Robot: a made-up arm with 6 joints. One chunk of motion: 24 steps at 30 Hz.
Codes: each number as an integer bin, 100 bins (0 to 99) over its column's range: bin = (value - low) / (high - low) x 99, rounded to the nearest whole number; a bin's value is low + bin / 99 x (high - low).
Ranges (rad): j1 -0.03..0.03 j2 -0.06..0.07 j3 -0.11..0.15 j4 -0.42..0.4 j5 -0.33..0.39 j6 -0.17..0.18
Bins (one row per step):
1: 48 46 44 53 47 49
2: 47 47 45 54 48 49
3: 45 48 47 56 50 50
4: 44 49 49 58 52 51
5: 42 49 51 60 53 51
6: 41 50 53 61 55 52
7: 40 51 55 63 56 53
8: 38 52 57 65 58 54
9: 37 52 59 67 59 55
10: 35 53 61 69 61 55
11: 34 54 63 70 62 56
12: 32 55 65 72 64 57
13: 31 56 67 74 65 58
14: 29 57 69 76 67 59
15: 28 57 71 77 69 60
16: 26 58 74 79 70 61
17: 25 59 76 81 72 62
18: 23 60 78 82 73 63
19: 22 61 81 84 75 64
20: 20 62 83 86 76 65
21: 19 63 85 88 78 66
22: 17 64 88 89 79 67
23: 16 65 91 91 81 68
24: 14 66 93 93 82 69
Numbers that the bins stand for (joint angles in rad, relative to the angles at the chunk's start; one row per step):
1: -0.0009 0.0004 0.0056 0.0190 0.0118 0.0032
2: -0.0015 0.0017 0.0082 0.0273 0.0191 0.0032
3: -0.0027 0.0030 0.0134 0.0438 0.0336 0.0068
4: -0.0033 0.0043 0.0187 0.0604 0.0482 0.0103
5: -0.0045 0.0043 0.0239 0.0770 0.0555 0.0103
6: -0.0052 0.0057 0.0292 0.0853 0.0700 0.0138
7: -0.0058 0.0070 0.0344 0.1018 0.0773 0.0174
8: -0.0070 0.0083 0.0397 0.1184 0.0918 0.0209
9: -0.0076 0.0083 0.0449 0.1349 0.0991 0.0244
10: -0.0088 0.0096 0.0502 0.1515 0.1136 0.0244
11: -0.0094 0.0109 0.0555 0.1598 0.1209 0.0280
12: -0.0106 0.0122 0.0607 0.1764 0.1355 0.0315
13: -0.0112 0.0135 0.0660 0.1929 0.1427 0.0351
14: -0.0124 0.0148 0.0712 0.2095 0.1573 0.0386
15: -0.0130 0.0148 0.0765 0.2178 0.1718 0.0421
16: -0.0142 0.0162 0.0843 0.2343 0.1791 0.0457
17: -0.0148 0.0175 0.0896 0.2509 0.1936 0.0492
18: -0.0161 0.0188 0.0948 0.2592 0.2009 0.0527
19: -0.0167 0.0201 0.1027 0.2758 0.2155 0.0563
20: -0.0179 0.0214 0.1080 0.2923 0.2227 0.0598
21: -0.0185 0.0227 0.1132 0.3089 0.2373 0.0633
22: -0.0197 0.0240 0.1211 0.3172 0.2445 0.0669
23: -0.0203 0.0254 0.1290 0.3337 0.2591 0.0704
24: -0.0215 0.0267 0.1342 0.3503 0.2664 0.0739

